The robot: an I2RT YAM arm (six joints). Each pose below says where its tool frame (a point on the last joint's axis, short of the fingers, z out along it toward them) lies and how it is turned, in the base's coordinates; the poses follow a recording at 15 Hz.
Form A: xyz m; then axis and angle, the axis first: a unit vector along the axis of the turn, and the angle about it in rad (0 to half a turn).
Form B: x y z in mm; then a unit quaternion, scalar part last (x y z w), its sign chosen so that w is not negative. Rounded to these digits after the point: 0 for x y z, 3 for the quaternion.
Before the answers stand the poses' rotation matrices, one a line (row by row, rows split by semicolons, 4 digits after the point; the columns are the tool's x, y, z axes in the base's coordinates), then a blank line. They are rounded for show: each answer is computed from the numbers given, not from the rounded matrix.
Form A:
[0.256 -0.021 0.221 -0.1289 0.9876 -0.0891 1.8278]
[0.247 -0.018 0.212 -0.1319 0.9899 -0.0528 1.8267]
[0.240 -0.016 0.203 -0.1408 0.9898 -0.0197 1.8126]
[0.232 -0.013 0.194 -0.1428 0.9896 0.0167 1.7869]
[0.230 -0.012 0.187 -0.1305 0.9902 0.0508 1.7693]
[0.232 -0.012 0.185 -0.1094 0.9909 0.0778 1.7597]
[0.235 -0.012 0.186 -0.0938 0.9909 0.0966 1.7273]
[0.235 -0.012 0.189 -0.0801 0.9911 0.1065 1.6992]
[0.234 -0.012 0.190 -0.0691 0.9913 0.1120 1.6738]
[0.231 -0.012 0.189 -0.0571 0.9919 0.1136 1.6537]
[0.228 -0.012 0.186 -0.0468 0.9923 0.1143 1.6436]
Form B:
-0.2333 -0.0735 0.9696; -0.2459 0.9692 0.0143; -0.9408 -0.2350 -0.2442
-0.2313 -0.1125 0.9663; -0.2147 0.9747 0.0621; -0.9489 -0.1931 -0.2496
-0.2149 -0.1536 0.9645; -0.1919 0.9749 0.1125; -0.9576 -0.1609 -0.2390
-0.1897 -0.1879 0.9637; -0.1553 0.9749 0.1596; -0.9695 -0.1194 -0.2141
-0.1768 -0.2045 0.9628; -0.1049 0.9765 0.1881; -0.9786 -0.0677 -0.1941
-0.1736 -0.2052 0.9632; -0.0524 0.9786 0.1990; -0.9834 -0.0159 -0.1806
-0.1457 -0.2029 0.9683; -0.0120 0.9790 0.2033; -0.9893 0.0180 -0.1451
-0.1208 -0.1952 0.9733; 0.0161 0.9800 0.1985; -0.9925 0.0396 -0.1153
-0.0976 -0.1869 0.9775; 0.0359 0.9809 0.1912; -0.9946 0.0537 -0.0890
-0.0793 -0.1745 0.9815; 0.0519 0.9825 0.1789; -0.9955 0.0651 -0.0688
-0.0704 -0.1638 0.9840; 0.0642 0.9836 0.1684; -0.9955 0.0750 -0.0587

[256 -21 221 -0.102 0.782 -0.071 0.611]
[247 -18 212 -0.104 0.784 -0.042 0.611]
[240 -16 203 -0.111 0.779 -0.016 0.617]
[232 -13 194 -0.111 0.771 0.013 0.627]
[230 -12 187 -0.101 0.766 0.039 0.634]
[232 -12 185 -0.084 0.764 0.060 0.637]
[235 -12 186 -0.071 0.753 0.073 0.650]
[235 -12 189 -0.060 0.744 0.080 0.660]
[234 -12 190 -0.051 0.736 0.083 0.670]
[231 -12 189 -0.042 0.730 0.084 0.677]
[228 -12 186 -0.034 0.727 0.084 0.681]

